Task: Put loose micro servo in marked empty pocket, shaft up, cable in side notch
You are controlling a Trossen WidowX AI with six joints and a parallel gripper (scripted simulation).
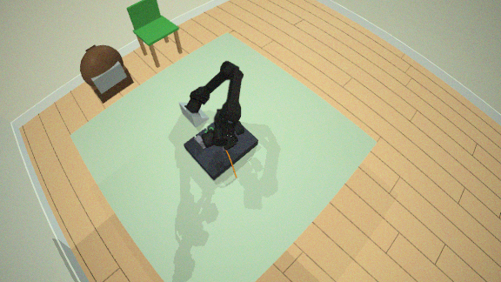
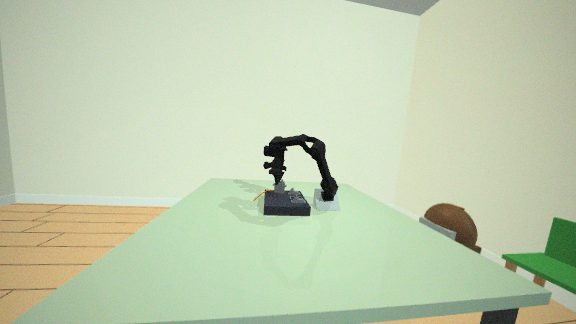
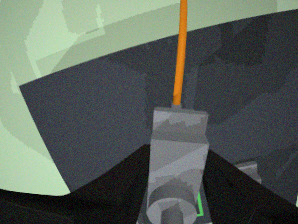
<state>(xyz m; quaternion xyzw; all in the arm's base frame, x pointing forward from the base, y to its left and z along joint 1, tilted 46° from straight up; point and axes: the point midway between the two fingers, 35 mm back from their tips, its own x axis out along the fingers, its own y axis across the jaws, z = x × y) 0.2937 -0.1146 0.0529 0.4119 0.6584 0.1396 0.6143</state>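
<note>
The deck lies 10 mm behind my gripper tip, 10 mm to the left of it and 100 mm below it.
</note>
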